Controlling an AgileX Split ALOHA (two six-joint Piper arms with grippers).
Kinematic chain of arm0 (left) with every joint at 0, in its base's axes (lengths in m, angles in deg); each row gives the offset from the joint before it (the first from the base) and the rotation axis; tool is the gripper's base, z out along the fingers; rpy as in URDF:
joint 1: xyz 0 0 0.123 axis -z
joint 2: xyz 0 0 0 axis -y
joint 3: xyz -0.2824 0 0.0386 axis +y
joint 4: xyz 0.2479 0 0.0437 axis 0.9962 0 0.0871
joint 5: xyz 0 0 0 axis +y
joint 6: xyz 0.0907 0 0.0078 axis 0.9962 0 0.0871
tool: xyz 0 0 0 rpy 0 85 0
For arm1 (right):
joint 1: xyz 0 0 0.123 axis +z
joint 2: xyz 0 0 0 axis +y
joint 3: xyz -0.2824 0 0.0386 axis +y
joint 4: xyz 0.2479 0 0.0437 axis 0.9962 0 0.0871
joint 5: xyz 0 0 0 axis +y
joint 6: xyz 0.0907 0 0.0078 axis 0.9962 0 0.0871
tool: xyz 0 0 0 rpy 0 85 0
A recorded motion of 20 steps. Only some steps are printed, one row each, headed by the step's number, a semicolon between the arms.
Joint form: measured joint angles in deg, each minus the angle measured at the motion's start. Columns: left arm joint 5, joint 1, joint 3, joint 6, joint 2, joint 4; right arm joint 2, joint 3, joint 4, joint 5, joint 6, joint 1.
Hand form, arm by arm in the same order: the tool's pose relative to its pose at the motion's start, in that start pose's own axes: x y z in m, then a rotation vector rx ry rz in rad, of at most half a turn. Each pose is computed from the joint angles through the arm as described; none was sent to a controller.
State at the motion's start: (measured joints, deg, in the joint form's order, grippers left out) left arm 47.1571 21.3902 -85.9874 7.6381 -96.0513 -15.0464; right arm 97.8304 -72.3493 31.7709 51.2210 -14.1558 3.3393
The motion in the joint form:
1: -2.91 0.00 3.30 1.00 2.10 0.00; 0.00 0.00 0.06 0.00 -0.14 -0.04
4: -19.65 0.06 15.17 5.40 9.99 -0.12; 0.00 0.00 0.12 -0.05 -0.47 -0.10
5: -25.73 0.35 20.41 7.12 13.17 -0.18; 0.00 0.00 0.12 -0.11 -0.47 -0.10
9: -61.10 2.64 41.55 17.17 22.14 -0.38; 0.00 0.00 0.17 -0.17 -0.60 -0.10
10: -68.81 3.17 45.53 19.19 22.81 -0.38; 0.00 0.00 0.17 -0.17 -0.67 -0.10
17: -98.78 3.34 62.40 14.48 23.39 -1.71; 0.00 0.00 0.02 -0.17 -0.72 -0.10
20: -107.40 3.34 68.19 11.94 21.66 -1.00; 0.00 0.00 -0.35 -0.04 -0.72 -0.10
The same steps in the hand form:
1: 0.0072 0.0004 -0.0041 -0.0081 -0.0297 0.0136; -0.0001 -0.0002 -0.0001 -0.0006 -0.0005 -0.0012
4: 0.0261 0.0030 -0.0221 -0.0624 -0.2483 0.0785; -0.0002 -0.0004 -0.0002 -0.0008 -0.0020 -0.0054
5: 0.0385 0.0032 -0.0276 -0.0841 -0.3153 0.1060; -0.0003 -0.0005 -0.0002 -0.0005 -0.0030 -0.0054
9: 0.0866 0.0070 -0.0376 -0.2485 -0.6881 0.2780; -0.0004 -0.0004 -0.0002 -0.0009 -0.0042 -0.0071
10: 0.0972 0.0086 -0.0367 -0.2915 -0.7552 0.3139; -0.0004 -0.0004 -0.0002 -0.0009 -0.0042 -0.0084
17: 0.1538 0.0255 -0.0327 -0.4048 -0.9837 0.2298; -0.0004 -0.0006 -0.0002 0.0011 -0.0037 -0.0109
20: 0.1780 0.0302 -0.0260 -0.4169 -1.0065 0.2190; -0.0001 -0.0010 -0.0002 0.0054 -0.0002 -0.0149

